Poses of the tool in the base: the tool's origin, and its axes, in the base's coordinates. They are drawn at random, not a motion.
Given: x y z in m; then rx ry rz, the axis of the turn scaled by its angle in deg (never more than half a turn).
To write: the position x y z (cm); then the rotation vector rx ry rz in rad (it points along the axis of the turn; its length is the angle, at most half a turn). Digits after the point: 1 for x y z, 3 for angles.
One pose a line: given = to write
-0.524, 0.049, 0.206, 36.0, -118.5, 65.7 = -52.4, 4.9, 20.6, 0.628, -2.068, 1.147
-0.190, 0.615, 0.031, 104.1, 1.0, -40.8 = -19.0, 61.5, 3.1, 1.817, 0.017, -0.712
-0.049, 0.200, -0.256, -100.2, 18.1, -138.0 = -4.9, 20.0, -25.6, -1.749, 0.316, -2.409
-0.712, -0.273, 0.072, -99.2, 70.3, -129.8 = -71.2, -27.3, 7.2, -1.731, 1.227, -2.265
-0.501, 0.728, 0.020, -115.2, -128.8, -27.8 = -50.1, 72.8, 2.0, -2.011, -2.248, -0.485
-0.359, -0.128, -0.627, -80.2, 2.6, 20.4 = -35.9, -12.8, -62.7, -1.400, 0.045, 0.356
